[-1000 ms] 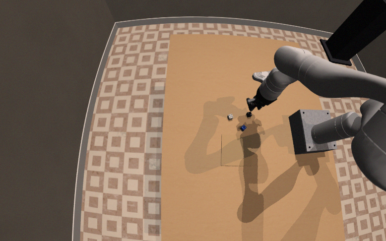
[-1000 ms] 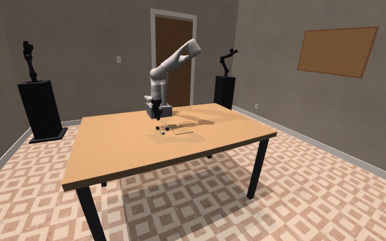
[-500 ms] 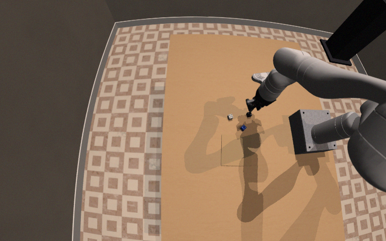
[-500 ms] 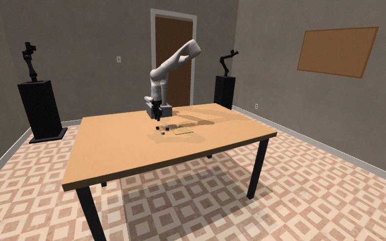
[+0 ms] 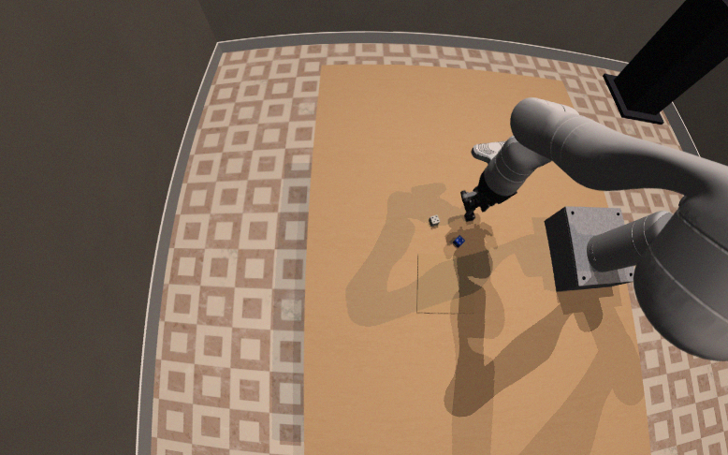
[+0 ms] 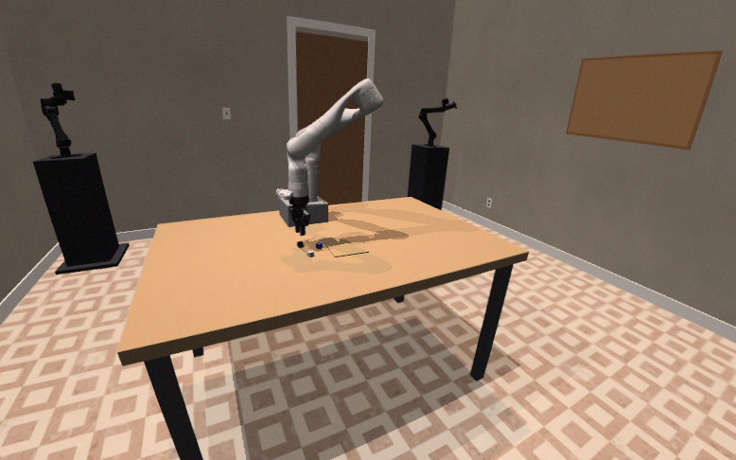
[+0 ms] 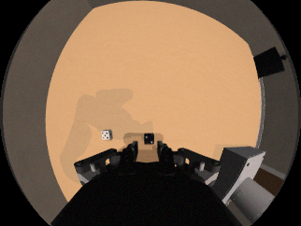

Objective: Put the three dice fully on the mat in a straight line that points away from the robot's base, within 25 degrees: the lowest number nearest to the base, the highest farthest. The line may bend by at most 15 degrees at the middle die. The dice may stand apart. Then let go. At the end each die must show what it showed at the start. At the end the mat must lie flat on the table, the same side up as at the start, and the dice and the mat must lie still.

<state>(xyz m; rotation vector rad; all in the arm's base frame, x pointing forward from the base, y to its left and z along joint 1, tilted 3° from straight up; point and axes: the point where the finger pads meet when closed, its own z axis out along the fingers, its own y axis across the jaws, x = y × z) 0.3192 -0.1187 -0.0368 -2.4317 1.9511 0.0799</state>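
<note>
Now: hand 60 mm above the black die. The rest, counted from my hand: blue die 30 mm ahead, 70 mm to the left, 60 mm below; then mat 70 mm ahead, 170 mm to the left, 70 mm below; then white die 90 mm ahead, 10 mm to the left, 60 mm below.
</note>
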